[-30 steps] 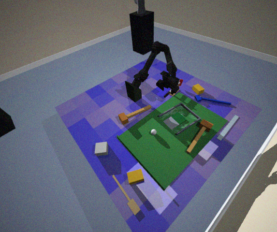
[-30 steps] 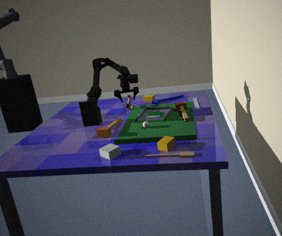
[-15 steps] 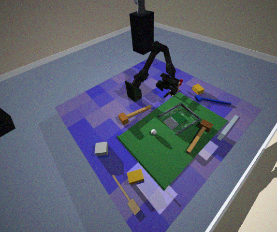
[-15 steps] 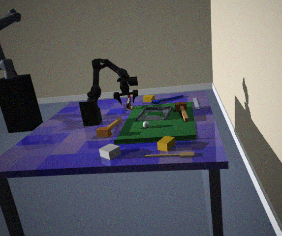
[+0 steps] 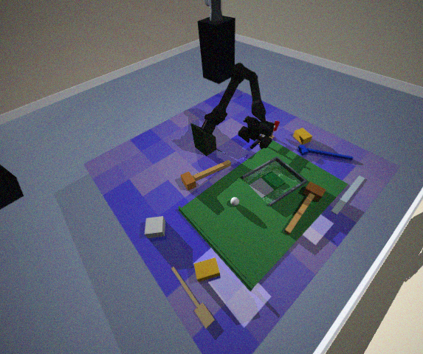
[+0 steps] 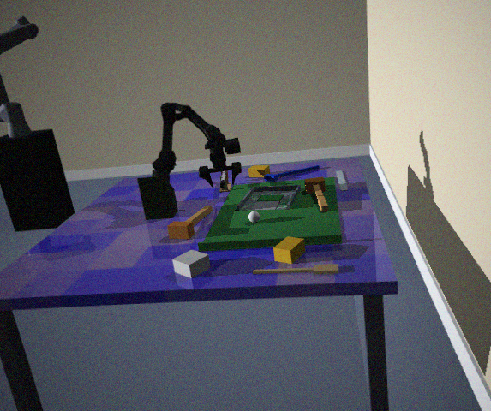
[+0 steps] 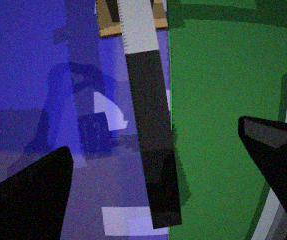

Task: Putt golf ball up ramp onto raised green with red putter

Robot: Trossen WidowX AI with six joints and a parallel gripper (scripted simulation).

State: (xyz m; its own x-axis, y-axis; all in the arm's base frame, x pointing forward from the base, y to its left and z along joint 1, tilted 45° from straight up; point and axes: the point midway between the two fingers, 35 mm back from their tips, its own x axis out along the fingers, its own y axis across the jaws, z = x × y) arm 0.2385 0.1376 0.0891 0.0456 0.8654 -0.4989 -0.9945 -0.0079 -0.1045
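Right now the red putter is 1 cm behind my gripper tip, 11 cm to the left of it and 1 cm above it. Also, from my gripper tip: green course 24 cm ahead, 23 cm to the right, 5 cm below; white golf ball 16 cm ahead, 36 cm to the right, 3 cm below; grey frame 21 cm ahead, 9 cm to the right, 4 cm below.
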